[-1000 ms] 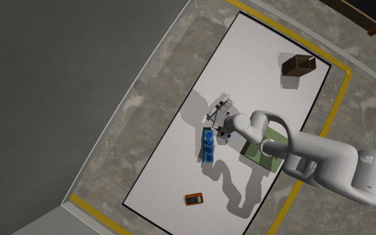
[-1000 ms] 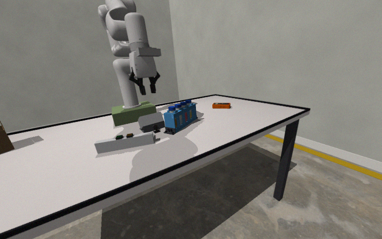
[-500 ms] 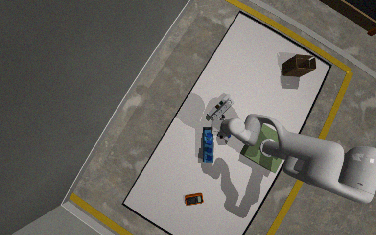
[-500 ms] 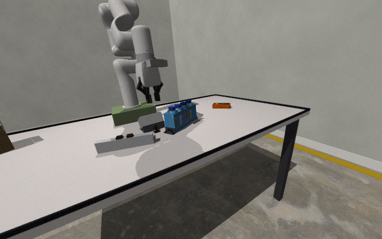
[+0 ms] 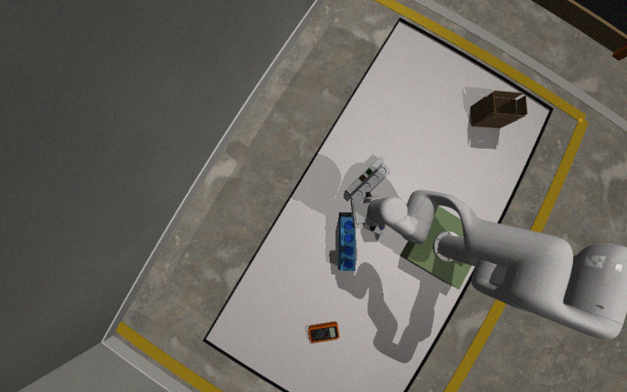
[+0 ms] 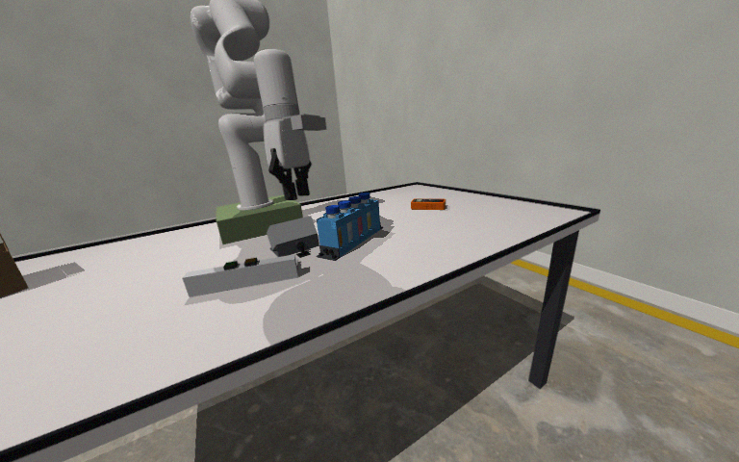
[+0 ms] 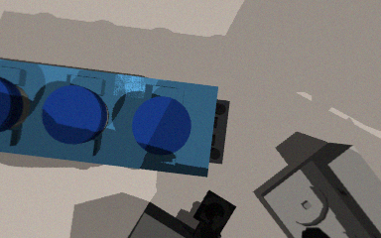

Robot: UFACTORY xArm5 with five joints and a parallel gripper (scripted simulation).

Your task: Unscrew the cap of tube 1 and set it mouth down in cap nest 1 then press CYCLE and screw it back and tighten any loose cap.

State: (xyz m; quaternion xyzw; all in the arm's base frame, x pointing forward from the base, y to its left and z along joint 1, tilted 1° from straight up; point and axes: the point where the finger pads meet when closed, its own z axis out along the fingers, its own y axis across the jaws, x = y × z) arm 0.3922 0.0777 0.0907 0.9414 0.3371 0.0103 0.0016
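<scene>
Now: the blue cap 21 cm to the left of my hand, 7 cm behind it and 6 cm below it. The rest, counted from my hand: green key (11 cm below, 11 cm behind, 4 cm to the right); then grey key housing (12 cm below, 9 cm behind, 2 cm to the right); then blue key (11 cm below, 11 cm behind).
</scene>
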